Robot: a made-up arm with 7 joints.
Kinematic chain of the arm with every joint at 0, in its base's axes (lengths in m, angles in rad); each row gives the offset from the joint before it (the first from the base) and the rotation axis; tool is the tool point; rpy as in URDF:
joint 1: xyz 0 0 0.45 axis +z
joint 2: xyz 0 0 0 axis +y
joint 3: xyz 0 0 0.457 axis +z
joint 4: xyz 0.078 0 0 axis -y
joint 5: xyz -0.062 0 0.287 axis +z
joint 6: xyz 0 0 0 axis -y
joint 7: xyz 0.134 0 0 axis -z
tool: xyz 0 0 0 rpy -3.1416 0 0
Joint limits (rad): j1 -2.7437..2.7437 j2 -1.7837..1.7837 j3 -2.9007..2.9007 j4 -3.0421..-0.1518 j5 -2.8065..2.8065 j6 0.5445..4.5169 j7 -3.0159..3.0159
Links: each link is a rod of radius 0.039 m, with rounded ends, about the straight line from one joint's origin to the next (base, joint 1, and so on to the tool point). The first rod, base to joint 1, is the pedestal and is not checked.
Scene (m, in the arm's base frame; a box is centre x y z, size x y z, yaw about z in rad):
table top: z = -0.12
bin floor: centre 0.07 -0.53 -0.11 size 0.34 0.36 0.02 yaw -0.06
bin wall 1: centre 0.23 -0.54 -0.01 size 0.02 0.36 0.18 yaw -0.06
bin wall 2: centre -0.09 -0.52 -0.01 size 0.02 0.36 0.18 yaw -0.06
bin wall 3: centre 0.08 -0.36 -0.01 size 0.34 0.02 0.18 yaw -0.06
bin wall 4: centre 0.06 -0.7 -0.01 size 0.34 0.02 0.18 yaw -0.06
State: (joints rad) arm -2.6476 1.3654 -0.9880 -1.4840 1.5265 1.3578 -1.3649
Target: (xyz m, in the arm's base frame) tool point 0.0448 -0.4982 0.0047
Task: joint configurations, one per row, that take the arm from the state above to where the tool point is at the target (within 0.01 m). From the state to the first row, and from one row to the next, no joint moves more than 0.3 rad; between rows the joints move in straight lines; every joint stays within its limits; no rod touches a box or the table.
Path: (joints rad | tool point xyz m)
1: -2.3997 1.2950 -0.7319 -1.6262 1.5011 1.2707 -1.3649 | -0.6331 -0.1708 0.2041
2: -2.1519 1.2247 -0.4758 -1.7685 1.4757 1.1836 -1.3649 | -0.4601 -0.3714 0.1633
3: -1.9040 1.1543 -0.2197 -1.9107 1.4504 1.0966 -1.3649 | -0.2179 -0.4915 0.1611
4: -1.6562 1.0840 0.0363 -2.0529 1.4250 1.0095 -1.3649 | 0.0448 -0.4982 0.1972
5: -1.6355 1.2829 0.0243 -1.8857 1.4616 1.0542 -1.3649 | 0.0447 -0.5077 0.1018
6: -1.6149 1.4817 0.0122 -1.7184 1.4982 1.0988 -1.3649 | 0.0448 -0.4982 0.0047

